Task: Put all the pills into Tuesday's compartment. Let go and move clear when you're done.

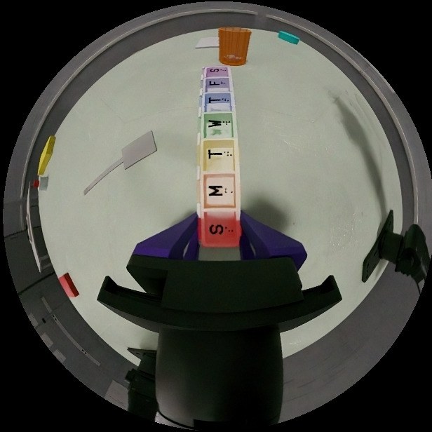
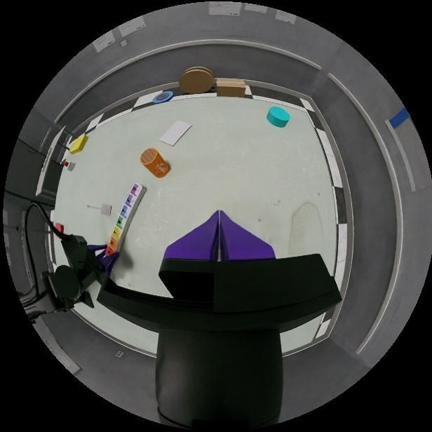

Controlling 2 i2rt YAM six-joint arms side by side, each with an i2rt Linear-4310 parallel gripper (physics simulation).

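A seven-compartment pill organizer [image 1: 218, 195] [image 2: 125, 214] runs away from my left gripper [image 1: 219, 216] [image 2: 113, 249], which is shut on its red Sunday end. The yellow Tuesday compartment [image 1: 219, 156] [image 2: 116, 232] is third from that end. Its lid looks closed, and no pills can be made out inside. A shadow falls on the table beside the held end. An orange pill bottle [image 1: 234, 47] [image 2: 155, 163] stands beyond the far purple end, with pale pills low inside. My right gripper [image 2: 219, 216] is shut and empty, to the right of the organizer and bottle.
A teal disc [image 1: 289, 37] [image 2: 278, 117] lies far right, a white card [image 2: 175, 133] behind the bottle. A grey flat paddle [image 1: 139, 150] [image 2: 106, 209] lies left of the organizer. A yellow block [image 1: 46, 156] [image 2: 79, 144] and red block [image 1: 69, 285] [image 2: 59, 230] are near the left edge.
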